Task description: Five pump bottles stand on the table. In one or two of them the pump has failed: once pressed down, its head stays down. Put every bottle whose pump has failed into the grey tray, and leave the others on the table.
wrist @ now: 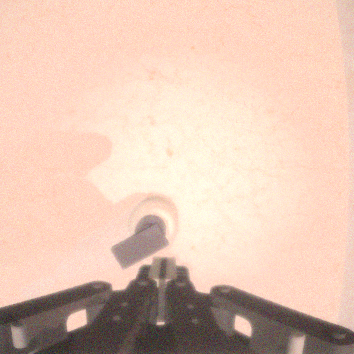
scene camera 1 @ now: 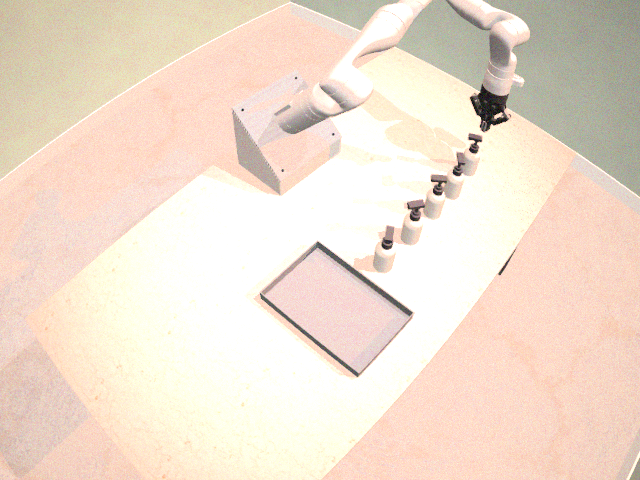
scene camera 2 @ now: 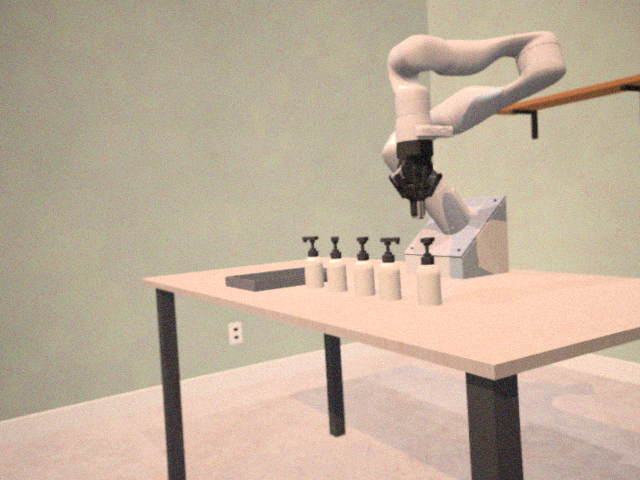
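Seen in the pictures: gripper, fingertip midpoint: (wrist: 163, 271) (scene camera 1: 483, 130) (scene camera 2: 418, 219); arm's base at its link origin: (scene camera 1: 291, 118) (scene camera 2: 456, 224).
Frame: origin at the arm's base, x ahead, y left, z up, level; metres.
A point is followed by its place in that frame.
Observation:
Five white pump bottles with dark heads stand upright in a row on the table. The one nearest the tray (scene camera 1: 384, 259) {x 0.389, y -0.241, z -0.087 m} (scene camera 2: 313, 273) {x 0.401, y -0.202, z -0.103 m} is followed by the second (scene camera 1: 412, 230) {x 0.417, y -0.134, z -0.081 m} (scene camera 2: 337, 276) {x 0.428, y -0.091, z -0.104 m}, the third (scene camera 1: 434, 205) {x 0.439, y -0.024, z -0.087 m} (scene camera 2: 363, 280) {x 0.455, y 0.016, z -0.106 m}, the fourth (scene camera 1: 453, 187) {x 0.465, y 0.072, z -0.095 m} (scene camera 2: 389, 282) {x 0.481, y 0.112, z -0.103 m} and the end bottle (scene camera 1: 470, 164) {x 0.484, y 0.188, z -0.096 m} (scene camera 2: 429, 286) {x 0.499, y 0.227, z -0.104 m} (wrist: 171, 218) {x 0.499, y 0.216, z -0.068 m}. All five heads stand up on visible stems in scene camera 2. My gripper (scene camera 1: 484, 127) {x 0.491, y 0.202, z 0.035 m} (scene camera 2: 417, 215) {x 0.491, y 0.202, z 0.035 m} (wrist: 163, 271) {x 0.491, y 0.202, z 0.035 m} is shut and empty, above the end bottle and apart from its head. The grey tray (scene camera 1: 330, 304) {x 0.320, y -0.379, z -0.144 m} (scene camera 2: 268, 280) {x 0.466, y -0.312, z -0.118 m} is empty.
The arm's wedge-shaped base (scene camera 1: 258, 155) {x -0.025, y -0.130, z -0.043 m} (scene camera 2: 491, 242) {x 0.006, y 0.110, z -0.054 m} stands on the table behind the row. A wooden shelf (scene camera 2: 578, 95) is on the wall at the right in scene camera 2. The table's edge (scene camera 2: 403, 343) {x 0.782, y 0.361, z -0.147 m} runs along the row's other side.

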